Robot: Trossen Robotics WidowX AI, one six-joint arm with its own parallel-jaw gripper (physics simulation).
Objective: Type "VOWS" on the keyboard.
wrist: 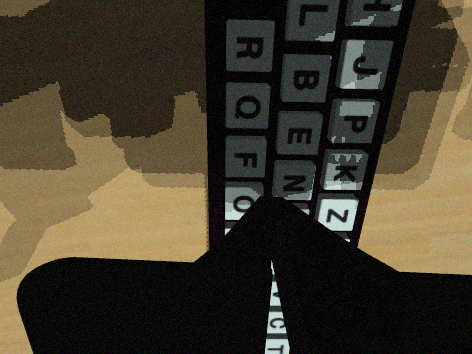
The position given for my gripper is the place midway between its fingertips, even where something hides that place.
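Observation:
My gripper (269, 208), visible. Black keyboard (297, 105), visible too.

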